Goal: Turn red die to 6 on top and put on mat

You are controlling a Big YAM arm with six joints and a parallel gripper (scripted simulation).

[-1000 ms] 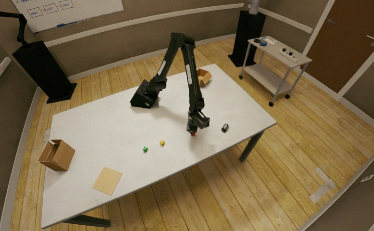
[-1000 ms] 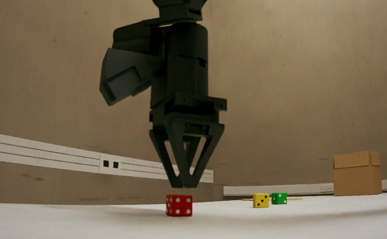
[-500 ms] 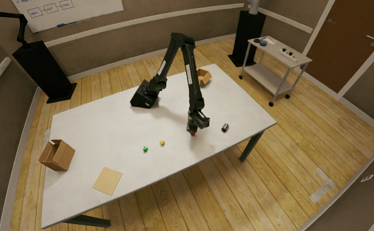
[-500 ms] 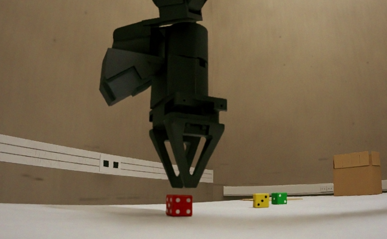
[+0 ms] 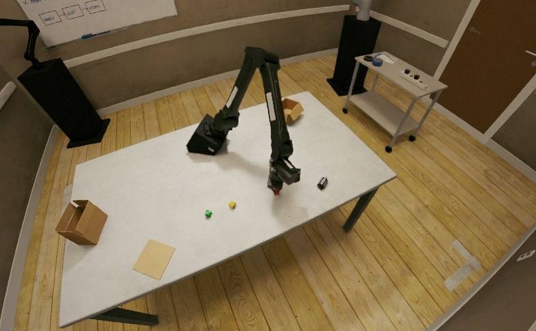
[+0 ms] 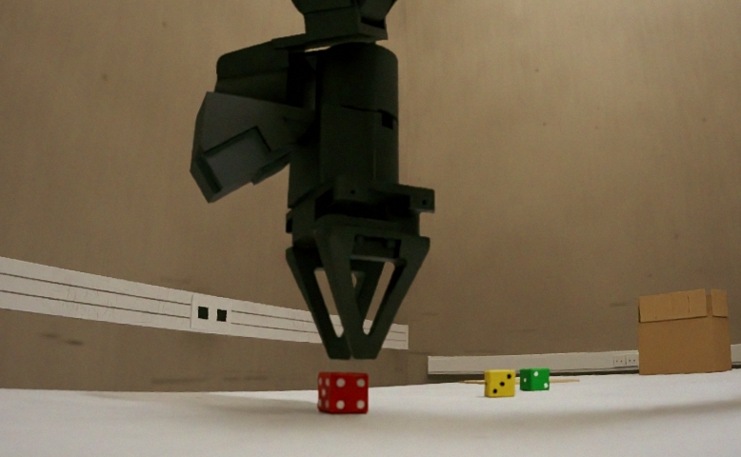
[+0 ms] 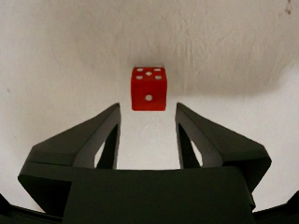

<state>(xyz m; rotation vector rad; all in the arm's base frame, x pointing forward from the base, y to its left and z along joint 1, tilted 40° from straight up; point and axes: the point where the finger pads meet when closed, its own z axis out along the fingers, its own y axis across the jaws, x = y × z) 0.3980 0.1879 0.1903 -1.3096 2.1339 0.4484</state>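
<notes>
Right now the red die is 30 mm below my hand. From my hand the other things lie so: yellow die (220 mm to the right, 30 mm below, 30 mm ahead); then black object (250 mm to the left, 20 mm below); then green die (330 mm to the right, 50 mm ahead, 30 mm below).
</notes>
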